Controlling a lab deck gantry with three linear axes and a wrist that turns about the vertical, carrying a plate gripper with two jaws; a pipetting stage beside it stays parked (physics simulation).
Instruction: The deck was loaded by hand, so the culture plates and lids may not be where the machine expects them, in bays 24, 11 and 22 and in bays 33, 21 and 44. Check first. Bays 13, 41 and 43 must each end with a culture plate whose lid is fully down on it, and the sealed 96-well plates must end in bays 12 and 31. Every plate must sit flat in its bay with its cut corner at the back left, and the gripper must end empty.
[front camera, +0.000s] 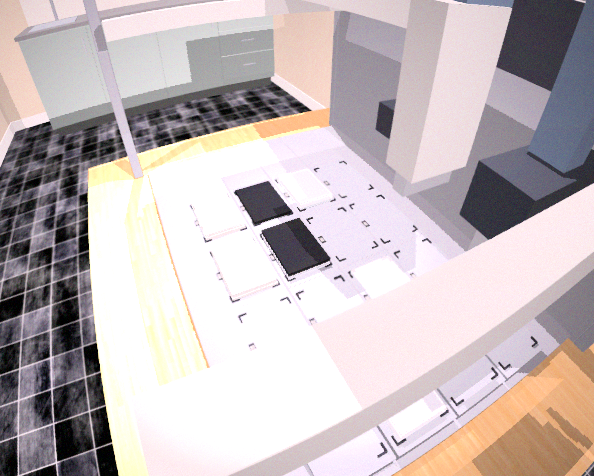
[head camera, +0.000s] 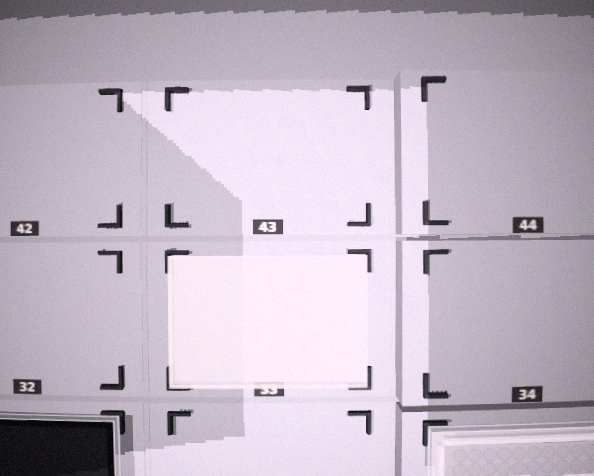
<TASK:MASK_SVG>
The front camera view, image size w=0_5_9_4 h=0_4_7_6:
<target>my gripper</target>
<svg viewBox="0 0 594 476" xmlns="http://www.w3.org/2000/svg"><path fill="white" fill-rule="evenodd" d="M594 150L591 149L583 165L565 173L562 173L528 151L529 145L479 160L459 213L460 216L477 229L467 251L594 183Z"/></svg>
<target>black lid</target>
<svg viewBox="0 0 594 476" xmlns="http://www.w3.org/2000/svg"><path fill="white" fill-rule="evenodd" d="M269 181L235 190L236 195L254 224L263 223L292 213L292 210Z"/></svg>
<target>black lid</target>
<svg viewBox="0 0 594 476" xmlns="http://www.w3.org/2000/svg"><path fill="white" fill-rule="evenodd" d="M300 218L261 230L262 235L289 277L329 262L331 259Z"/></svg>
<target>plain white slab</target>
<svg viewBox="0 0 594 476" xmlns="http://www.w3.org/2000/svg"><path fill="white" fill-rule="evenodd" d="M388 255L351 270L351 275L370 299L410 281Z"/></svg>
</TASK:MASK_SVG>
